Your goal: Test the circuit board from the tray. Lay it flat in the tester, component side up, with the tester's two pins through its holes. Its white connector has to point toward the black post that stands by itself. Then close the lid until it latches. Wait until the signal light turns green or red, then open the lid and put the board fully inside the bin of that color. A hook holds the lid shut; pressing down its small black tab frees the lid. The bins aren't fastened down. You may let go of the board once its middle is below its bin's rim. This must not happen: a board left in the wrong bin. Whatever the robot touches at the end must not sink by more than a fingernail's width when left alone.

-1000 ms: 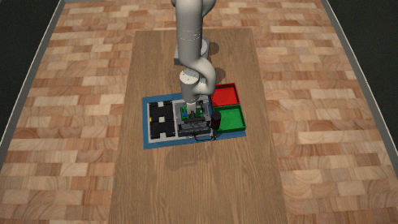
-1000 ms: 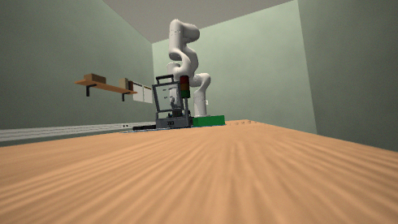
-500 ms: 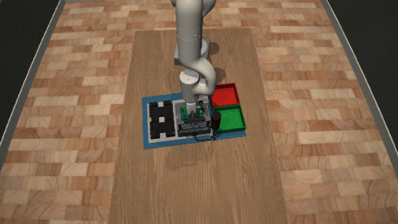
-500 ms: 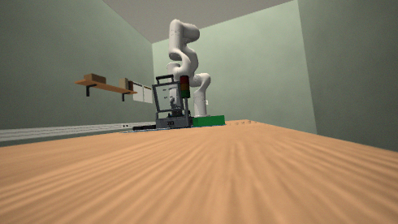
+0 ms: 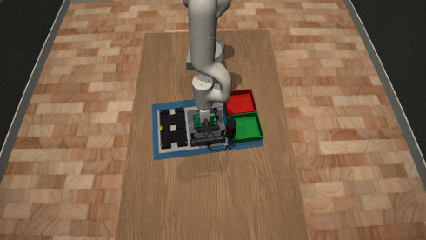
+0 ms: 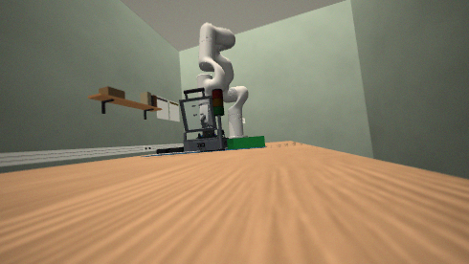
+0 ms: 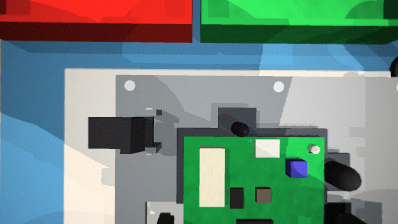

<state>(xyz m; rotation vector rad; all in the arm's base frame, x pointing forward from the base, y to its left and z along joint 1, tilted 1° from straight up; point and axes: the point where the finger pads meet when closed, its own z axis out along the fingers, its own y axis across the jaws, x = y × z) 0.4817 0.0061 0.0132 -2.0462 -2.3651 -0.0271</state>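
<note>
My gripper is now right at the green circuit board. From my hand the other things lie so: dark nest: 10 mm to the left, 10 mm below; tester lid: 120 mm ahead, 20 mm to the left, 100 mm above; green bin: 10 mm ahead, 200 mm to the left, 60 mm below.
</note>
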